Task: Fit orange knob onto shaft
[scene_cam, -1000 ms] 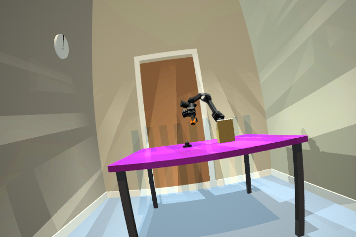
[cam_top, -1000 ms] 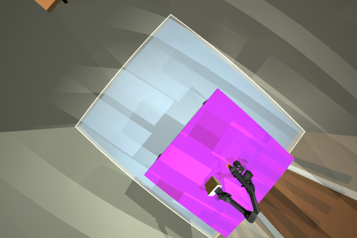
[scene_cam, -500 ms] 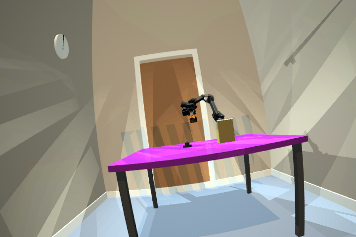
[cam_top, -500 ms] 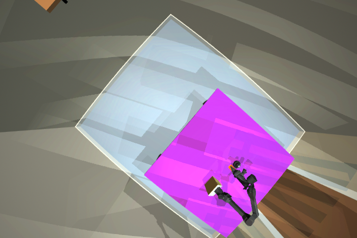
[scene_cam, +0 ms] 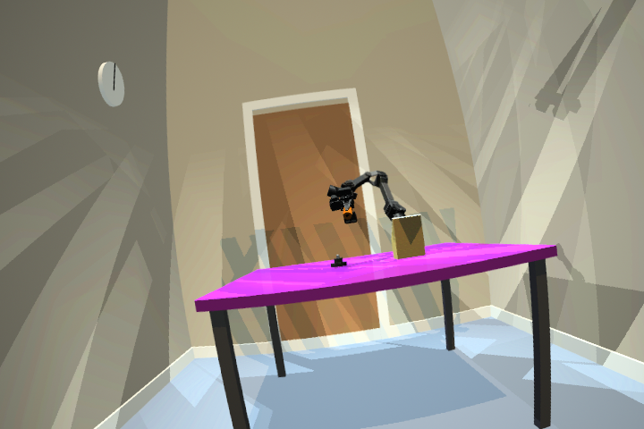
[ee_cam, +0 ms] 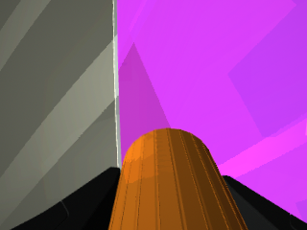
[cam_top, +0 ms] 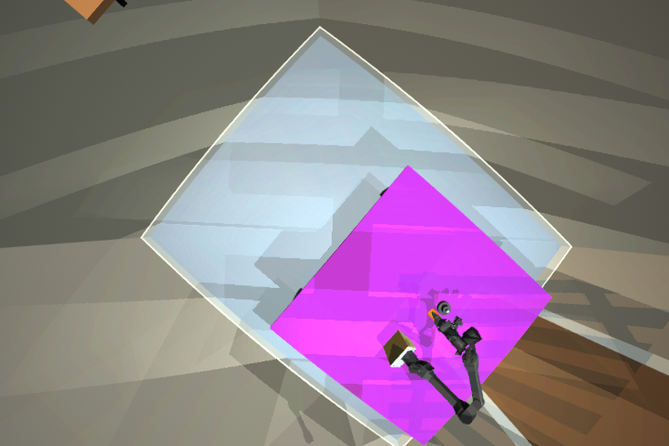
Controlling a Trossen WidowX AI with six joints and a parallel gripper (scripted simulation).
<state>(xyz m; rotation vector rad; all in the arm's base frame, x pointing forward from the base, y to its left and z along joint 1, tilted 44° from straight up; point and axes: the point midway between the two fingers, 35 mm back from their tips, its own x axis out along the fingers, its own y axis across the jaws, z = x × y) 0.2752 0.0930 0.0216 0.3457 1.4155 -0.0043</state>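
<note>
Right now the orange knob is 3 cm to the right of my gripper tip, 2 cm above it and 1 cm behind it. The rest, counted from my gripper tip: round pedestal (21 cm below, 19 cm to the right, 5 cm ahead).
</note>
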